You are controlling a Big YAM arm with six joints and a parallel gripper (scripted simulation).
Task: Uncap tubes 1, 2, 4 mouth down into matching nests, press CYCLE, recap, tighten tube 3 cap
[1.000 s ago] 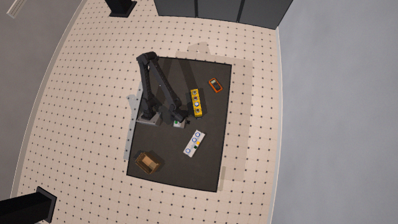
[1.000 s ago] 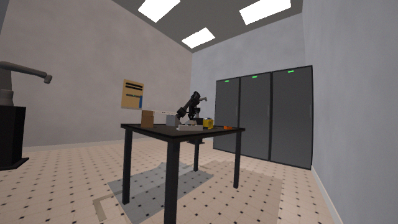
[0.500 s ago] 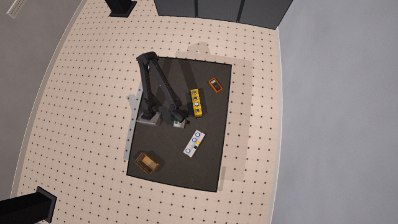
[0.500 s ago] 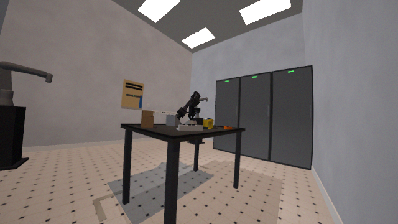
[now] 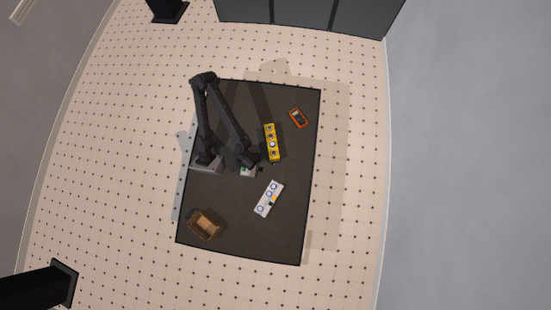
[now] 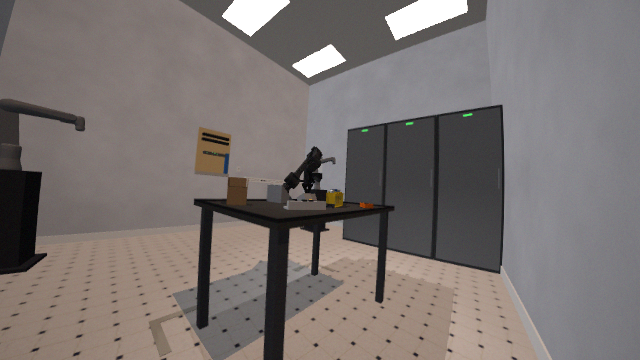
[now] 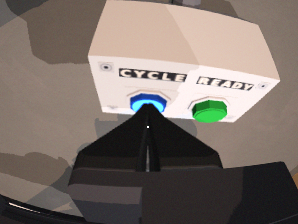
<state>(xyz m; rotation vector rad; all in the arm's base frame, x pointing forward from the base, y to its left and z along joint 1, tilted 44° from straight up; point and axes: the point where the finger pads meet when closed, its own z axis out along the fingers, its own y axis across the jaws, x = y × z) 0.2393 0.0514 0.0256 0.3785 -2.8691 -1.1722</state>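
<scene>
Right now the blue key is 10 mm below my hand. From my hand the other things lie so: green key 10 mm ahead, 40 mm to the right, 10 mm below; then grey key housing 20 mm ahead, 20 mm to the right, 20 mm below; then cardboard box 120 mm behind, 430 mm to the right, 10 mm below.
</scene>
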